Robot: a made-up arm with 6 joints. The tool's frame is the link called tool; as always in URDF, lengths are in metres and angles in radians. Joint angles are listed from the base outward.
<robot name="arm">
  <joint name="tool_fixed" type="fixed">
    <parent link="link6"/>
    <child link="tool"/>
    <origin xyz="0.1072 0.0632 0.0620" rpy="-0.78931 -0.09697 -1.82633"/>
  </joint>
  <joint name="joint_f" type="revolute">
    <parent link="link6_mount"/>
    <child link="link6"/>
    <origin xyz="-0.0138 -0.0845 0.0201" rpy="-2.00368 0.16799 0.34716"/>
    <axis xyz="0 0 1"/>
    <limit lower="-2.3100" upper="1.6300"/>
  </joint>
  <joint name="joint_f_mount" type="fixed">
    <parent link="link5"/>
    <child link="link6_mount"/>
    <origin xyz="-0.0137 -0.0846 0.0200"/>
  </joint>
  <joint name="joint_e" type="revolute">
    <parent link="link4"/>
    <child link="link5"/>
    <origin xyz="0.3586 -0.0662 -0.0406" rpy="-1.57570 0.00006 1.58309"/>
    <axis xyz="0 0 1"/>
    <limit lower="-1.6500" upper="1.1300"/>
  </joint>
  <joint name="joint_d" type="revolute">
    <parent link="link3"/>
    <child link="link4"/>
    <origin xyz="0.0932 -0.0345 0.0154" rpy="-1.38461 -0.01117 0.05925"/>
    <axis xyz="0 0 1"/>
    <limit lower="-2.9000" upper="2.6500"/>
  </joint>
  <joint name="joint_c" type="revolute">
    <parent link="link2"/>
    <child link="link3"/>
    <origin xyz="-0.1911 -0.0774 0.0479" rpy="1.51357 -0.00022 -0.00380"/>
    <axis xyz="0 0 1"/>
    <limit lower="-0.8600" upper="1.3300"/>
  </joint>
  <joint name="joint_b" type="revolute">
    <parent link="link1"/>
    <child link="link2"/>
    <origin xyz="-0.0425 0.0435 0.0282" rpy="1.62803 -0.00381 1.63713"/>
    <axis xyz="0 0 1"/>
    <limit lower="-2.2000" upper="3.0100"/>
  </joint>
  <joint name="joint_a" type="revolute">
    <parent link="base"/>
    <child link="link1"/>
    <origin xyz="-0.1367 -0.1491 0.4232"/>
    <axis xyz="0 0 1"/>
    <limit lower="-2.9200" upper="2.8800"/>
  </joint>
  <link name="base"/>
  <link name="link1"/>
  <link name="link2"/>
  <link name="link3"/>
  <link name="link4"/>
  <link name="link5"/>
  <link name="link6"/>
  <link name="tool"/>
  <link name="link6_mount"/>
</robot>
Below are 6 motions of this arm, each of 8 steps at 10 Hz.
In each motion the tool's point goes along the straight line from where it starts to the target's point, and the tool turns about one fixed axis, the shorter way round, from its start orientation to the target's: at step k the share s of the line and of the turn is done. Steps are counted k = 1, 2, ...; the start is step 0. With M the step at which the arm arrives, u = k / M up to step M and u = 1 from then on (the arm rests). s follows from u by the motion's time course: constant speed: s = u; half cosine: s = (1 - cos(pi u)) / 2; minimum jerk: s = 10 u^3 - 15 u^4 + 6 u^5.
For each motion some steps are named. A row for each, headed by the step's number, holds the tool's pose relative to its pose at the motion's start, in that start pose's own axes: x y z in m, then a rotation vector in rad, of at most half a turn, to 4 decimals.
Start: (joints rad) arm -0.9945 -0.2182 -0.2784 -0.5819 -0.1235 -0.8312
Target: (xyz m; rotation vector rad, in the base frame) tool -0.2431 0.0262 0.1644 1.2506 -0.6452 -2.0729
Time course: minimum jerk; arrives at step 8
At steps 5, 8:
5: 0.0679 0.0015 0.0719 -0.1580 0.4142 -0.1198
8: 0.0937 0.0021 0.0993 -0.2180 0.5715 -0.1653

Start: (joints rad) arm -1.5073 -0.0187 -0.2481 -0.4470 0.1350 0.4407
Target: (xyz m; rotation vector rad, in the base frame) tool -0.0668 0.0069 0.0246 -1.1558 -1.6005 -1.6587
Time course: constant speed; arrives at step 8
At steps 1, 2, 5, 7, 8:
1: 0.0203 -0.0236 -0.0078 0.0355 -0.0018 0.0632
2: 0.0406 -0.0472 -0.0155 0.0710 -0.0036 0.1263
5: 0.1015 -0.1181 -0.0388 0.1775 -0.0089 0.3158
7: 0.1422 -0.1653 -0.0544 0.2485 -0.0124 0.4422
8: 0.1625 -0.1889 -0.0621 0.2839 -0.0142 0.5053

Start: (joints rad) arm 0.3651 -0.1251 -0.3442 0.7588 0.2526 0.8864
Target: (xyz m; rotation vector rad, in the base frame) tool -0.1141 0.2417 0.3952 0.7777 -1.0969 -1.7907
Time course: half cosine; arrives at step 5
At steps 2, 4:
2: -0.0363 -0.0039 -0.0758 0.1013 -0.0558 -0.1001
4: -0.0950 -0.0102 -0.1985 0.2651 -0.1462 -0.2620

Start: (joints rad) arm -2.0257 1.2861 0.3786 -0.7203 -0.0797 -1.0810
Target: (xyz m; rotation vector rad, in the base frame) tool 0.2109 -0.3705 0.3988 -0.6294 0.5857 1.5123
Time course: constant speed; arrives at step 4
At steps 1, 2, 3, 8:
1: 0.0179 -0.0025 -0.0035 -0.0135 -0.1145 0.1139
2: 0.0357 -0.0051 -0.0070 -0.0270 -0.2290 0.2279
3: 0.0536 -0.0076 -0.0105 -0.0405 -0.3435 0.3418
8: 0.0714 -0.0102 -0.0140 -0.0540 -0.4580 0.4557

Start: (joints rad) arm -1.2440 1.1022 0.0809 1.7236 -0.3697 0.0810
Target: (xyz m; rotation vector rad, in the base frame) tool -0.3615 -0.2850 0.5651 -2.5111 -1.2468 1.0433
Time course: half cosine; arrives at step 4
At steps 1, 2, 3, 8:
1: 0.0095 -0.0142 0.0019 -0.0995 -0.0483 0.0457
2: 0.0325 -0.0486 0.0063 -0.3399 -0.1647 0.1561
3: 0.0554 -0.0830 0.0108 -0.5802 -0.2812 0.2665
8: 0.0650 -0.0972 0.0127 -0.6797 -0.3295 0.3122

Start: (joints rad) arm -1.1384 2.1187 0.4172 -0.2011 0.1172 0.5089
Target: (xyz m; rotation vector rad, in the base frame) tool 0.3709 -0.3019 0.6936 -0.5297 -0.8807 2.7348
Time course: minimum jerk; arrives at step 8
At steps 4, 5, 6, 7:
4: -0.0231 -0.0588 -0.1269 -0.0910 -0.2731 0.1655
5: -0.0334 -0.0853 -0.1840 -0.1320 -0.3959 0.2399
6: -0.0413 -0.1055 -0.2275 -0.1632 -0.4897 0.2967
7: -0.0454 -0.1158 -0.2497 -0.1792 -0.5374 0.3256

